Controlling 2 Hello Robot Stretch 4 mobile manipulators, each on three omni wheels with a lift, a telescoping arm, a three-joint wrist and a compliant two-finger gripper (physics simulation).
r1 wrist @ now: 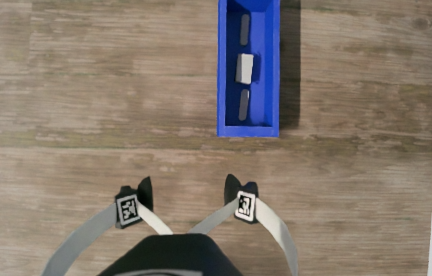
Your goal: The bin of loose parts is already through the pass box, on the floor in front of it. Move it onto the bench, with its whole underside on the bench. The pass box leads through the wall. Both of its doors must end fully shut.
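Note:
The blue bin (273,75) is at the upper right of centre in the r1 wrist view, on the wood-look floor (100,90). It holds a white block (245,68) and two grey rounded bars, one above the block and one below it. The bin's far end is cut off by the top edge of the view. The r1 gripper (188,187) is open, with nothing between its fingertips. It is nearer the bottom of the view than the bin, with its right fingertip below the bin's near end, apart from it. The r2 gripper, the bench and the pass box doors do not show.
A thin pale strip (430,240) shows at the lower right edge of the view. A dark shadow lies along the right side of the bin.

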